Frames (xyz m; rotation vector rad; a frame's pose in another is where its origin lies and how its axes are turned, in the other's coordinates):
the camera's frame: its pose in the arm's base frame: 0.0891 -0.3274 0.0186 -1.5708 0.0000 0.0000
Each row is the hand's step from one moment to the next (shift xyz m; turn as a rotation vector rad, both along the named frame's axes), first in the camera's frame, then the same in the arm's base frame.
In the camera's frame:
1: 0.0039 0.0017 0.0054 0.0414 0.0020 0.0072
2: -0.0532 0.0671 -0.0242 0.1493 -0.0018 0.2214
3: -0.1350 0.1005 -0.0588 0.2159 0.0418 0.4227
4: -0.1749 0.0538 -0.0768 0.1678 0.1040 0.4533
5: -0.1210 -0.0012 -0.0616 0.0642 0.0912 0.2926
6: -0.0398 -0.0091 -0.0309 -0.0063 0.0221 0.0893
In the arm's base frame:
1: 0.0039 0.0054 -0.0017 0.0414 0.0072 -0.0020
2: -0.0532 -0.0242 -0.0671 0.1493 0.2214 0.0018
3: -0.1350 -0.0588 -0.1005 0.2159 0.4227 -0.0418
4: -0.1749 -0.0768 -0.0538 0.1678 0.4533 -0.1040
5: -0.1210 -0.0616 0.0012 0.0642 0.2926 -0.0912
6: -0.0398 -0.0309 0.0091 -0.0063 0.0893 -0.0221

